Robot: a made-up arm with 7 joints. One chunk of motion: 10 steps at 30 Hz.
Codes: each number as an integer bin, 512 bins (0 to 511) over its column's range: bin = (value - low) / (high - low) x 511, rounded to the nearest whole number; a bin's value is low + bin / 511 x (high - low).
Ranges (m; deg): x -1.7..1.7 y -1.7..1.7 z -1.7..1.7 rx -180..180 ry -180..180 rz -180..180
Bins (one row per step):
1: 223 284 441 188 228 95
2: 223 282 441 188 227 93
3: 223 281 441 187 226 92
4: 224 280 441 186 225 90
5: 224 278 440 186 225 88
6: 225 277 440 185 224 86
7: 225 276 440 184 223 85
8: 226 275 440 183 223 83
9: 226 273 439 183 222 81
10: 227 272 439 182 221 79
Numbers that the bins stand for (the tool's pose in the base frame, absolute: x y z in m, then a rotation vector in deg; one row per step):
1: -0.2162 0.1896 1.2342 -47.55 -19.37 -113.07
2: -0.2162 0.1763 1.2342 -47.55 -20.08 -114.48
3: -0.2162 0.1697 1.2342 -48.26 -20.78 -115.19
4: -0.2096 0.1630 1.2342 -48.96 -21.49 -116.59
5: -0.2096 0.1497 1.2276 -48.96 -21.49 -118.00
6: -0.2029 0.1431 1.2276 -49.67 -22.19 -119.41
7: -0.2029 0.1364 1.2276 -50.37 -22.90 -120.12
8: -0.1963 0.1297 1.2276 -51.08 -22.90 -121.53
9: -0.1963 0.1164 1.2209 -51.08 -23.60 -122.94
10: -0.1896 0.1098 1.2209 -51.78 -24.31 -124.34

